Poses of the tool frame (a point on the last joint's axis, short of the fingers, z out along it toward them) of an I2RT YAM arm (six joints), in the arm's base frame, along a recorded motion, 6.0 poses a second.
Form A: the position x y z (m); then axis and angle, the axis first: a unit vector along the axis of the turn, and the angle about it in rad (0 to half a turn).
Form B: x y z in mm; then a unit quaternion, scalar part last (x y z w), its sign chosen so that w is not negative. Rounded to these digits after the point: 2 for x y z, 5 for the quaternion.
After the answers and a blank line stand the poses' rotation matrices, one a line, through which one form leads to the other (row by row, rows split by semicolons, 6 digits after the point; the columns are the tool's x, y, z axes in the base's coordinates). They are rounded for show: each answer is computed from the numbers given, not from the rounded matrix.
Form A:
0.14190, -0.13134, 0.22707, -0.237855, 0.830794, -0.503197, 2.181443
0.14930, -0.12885, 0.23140, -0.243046, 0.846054, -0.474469, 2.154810
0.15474, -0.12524, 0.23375, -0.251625, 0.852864, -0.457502, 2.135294
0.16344, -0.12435, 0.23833, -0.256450, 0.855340, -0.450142, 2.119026
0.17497, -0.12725, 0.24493, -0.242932, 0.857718, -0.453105, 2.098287
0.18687, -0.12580, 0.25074, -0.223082, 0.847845, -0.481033, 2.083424
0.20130, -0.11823, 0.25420, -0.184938, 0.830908, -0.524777, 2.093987
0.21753, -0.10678, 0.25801, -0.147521, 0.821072, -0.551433, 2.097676
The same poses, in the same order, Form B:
141.90, -131.34, 227.07, -0.21097, 0.73688, -0.44632, 0.46185
149.30, -128.85, 231.40, -0.21406, 0.74515, -0.41788, 0.47362
154.74, -125.24, 233.75, -0.22044, 0.74717, -0.40080, 0.48219
163.44, -124.35, 238.33, -0.22365, 0.74596, -0.39258, 0.48930
174.97, -127.25, 244.93, -0.21062, 0.74364, -0.39284, 0.49831
186.87, -125.80, 250.74, -0.19258, 0.73192, -0.41526, 0.50474
201.30, -118.23, 254.20, -0.16014, 0.71950, -0.45442, 0.50018
217.53, -106.78, 258.01, -0.12788, 0.71174, -0.47801, 0.49858

-0.484383 0.101341 0.868967; -0.723174 0.512590 -0.462894; -0.492334 -0.852632 -0.175002
-0.459735 0.076819 0.884727; -0.714839 0.559111 -0.420001; -0.526925 -0.825527 -0.202129
-0.437803 0.057112 0.897255; -0.715936 0.581526 -0.386346; -0.543842 -0.811521 -0.213705
-0.421135 0.050500 0.905591; -0.717846 0.591725 -0.366823; -0.554385 -0.804557 -0.212945
-0.414644 0.078264 0.906612; -0.704768 0.602630 -0.374352; -0.575650 -0.794174 -0.194719
-0.416295 0.137295 0.898804; -0.701106 0.580942 -0.413468; -0.578920 -0.802282 -0.145585
-0.448356 0.224132 0.865299; -0.685022 0.535720 -0.493709; -0.574214 -0.814106 -0.086658
-0.470133 0.294616 0.831971; -0.658680 0.510314 -0.552920; -0.587466 -0.807949 -0.045858

